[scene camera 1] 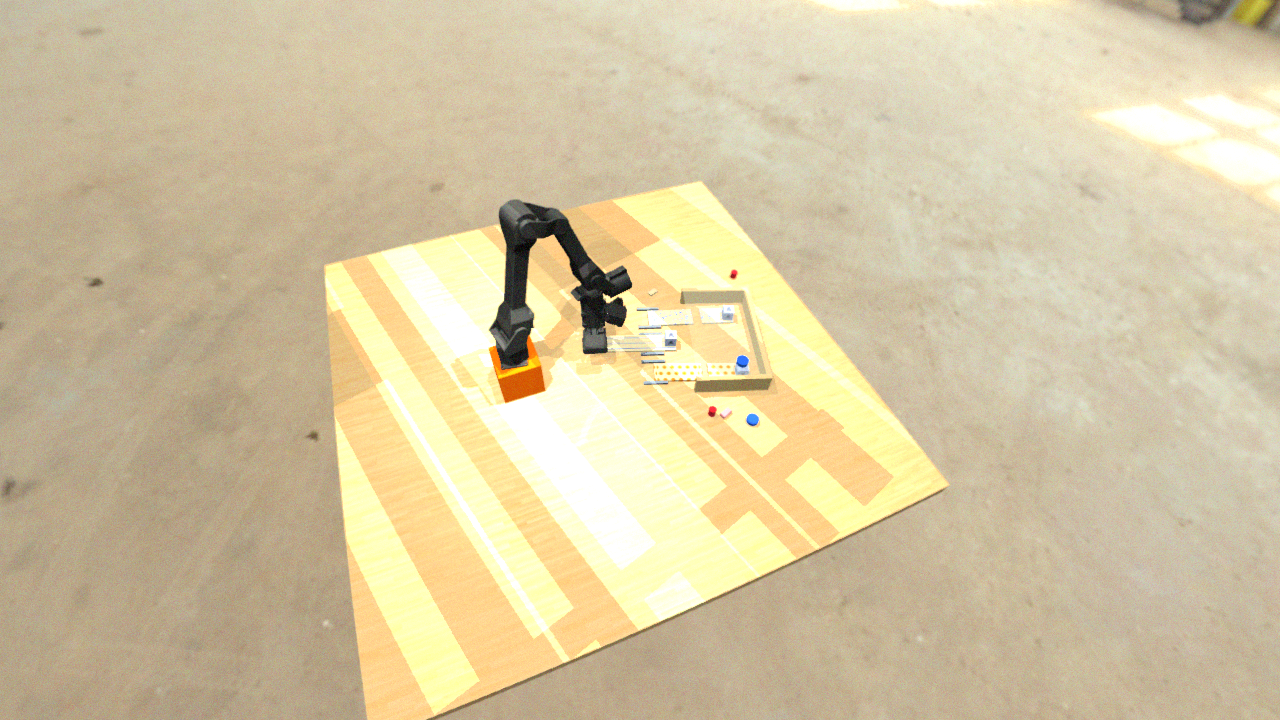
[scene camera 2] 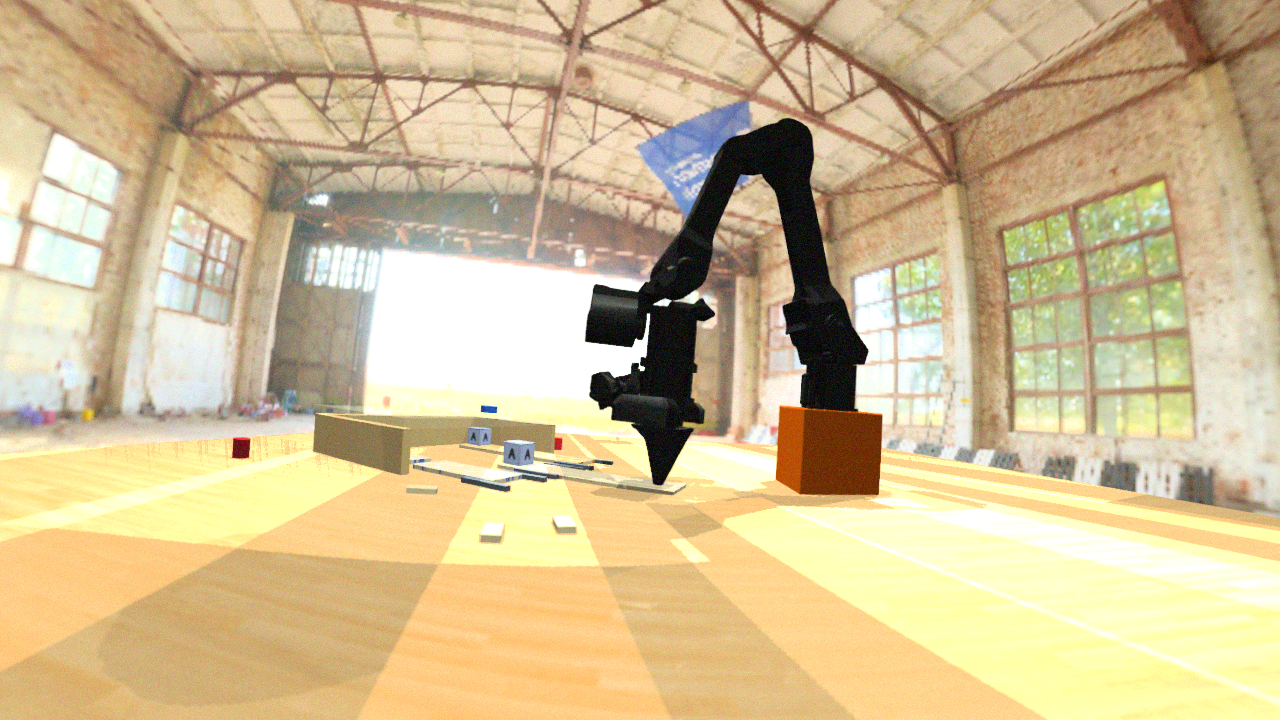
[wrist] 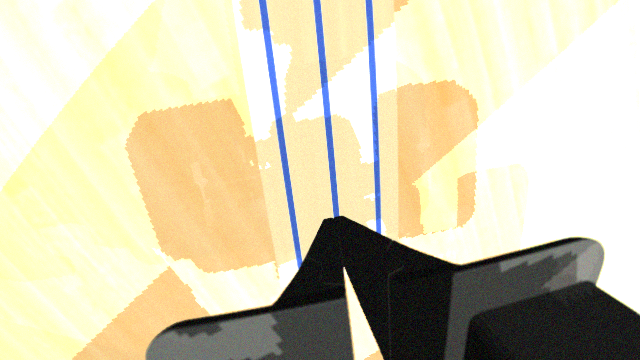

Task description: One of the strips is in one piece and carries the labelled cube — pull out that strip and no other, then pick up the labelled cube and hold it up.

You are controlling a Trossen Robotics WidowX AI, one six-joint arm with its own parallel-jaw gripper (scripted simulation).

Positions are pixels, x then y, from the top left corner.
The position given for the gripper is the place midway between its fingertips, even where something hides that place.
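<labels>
Scene camera 1 shows the gripper (595,343). The gripper appears in scene camera 2 (658,484), and it is visible in the wrist view (334,226) too.
</labels>
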